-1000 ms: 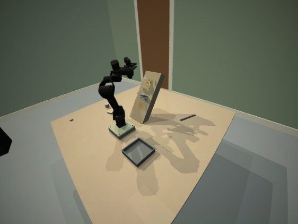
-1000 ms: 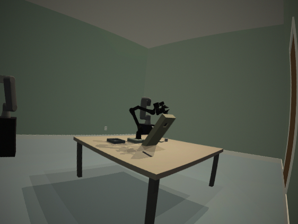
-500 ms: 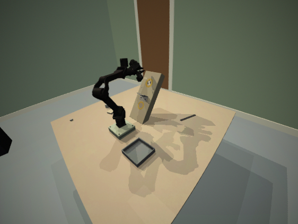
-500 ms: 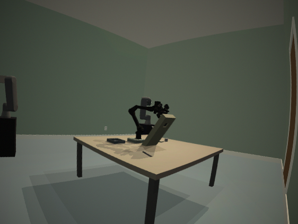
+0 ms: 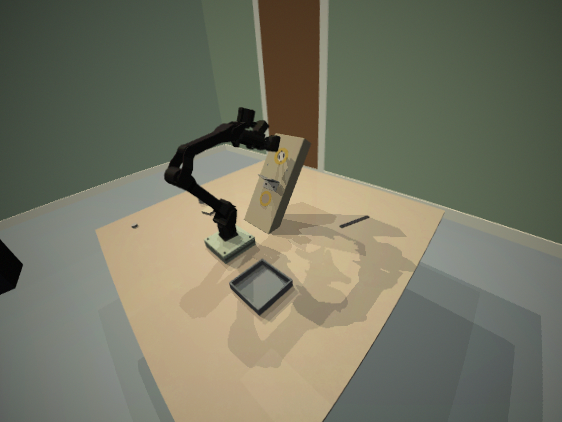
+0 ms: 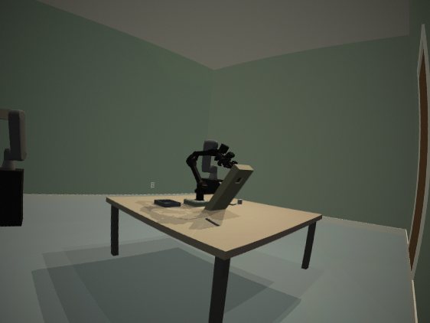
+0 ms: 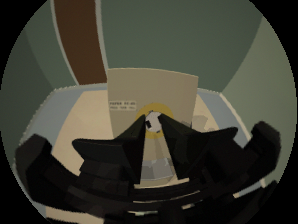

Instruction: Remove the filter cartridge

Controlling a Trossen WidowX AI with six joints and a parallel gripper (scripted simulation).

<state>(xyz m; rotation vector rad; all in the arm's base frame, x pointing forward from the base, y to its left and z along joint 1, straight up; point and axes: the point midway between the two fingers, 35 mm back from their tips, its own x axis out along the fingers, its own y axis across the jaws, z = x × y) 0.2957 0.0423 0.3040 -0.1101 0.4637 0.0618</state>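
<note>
My gripper tip is 5 cm above the round filter cartridge, 3 cm short of it and 1 cm to the left of it. The rest, counted from my gripper tip: dark square tray 36 cm behind, 33 cm to the right, 32 cm below; grey block 39 cm to the left, 31 cm below, 27 cm behind.
</note>
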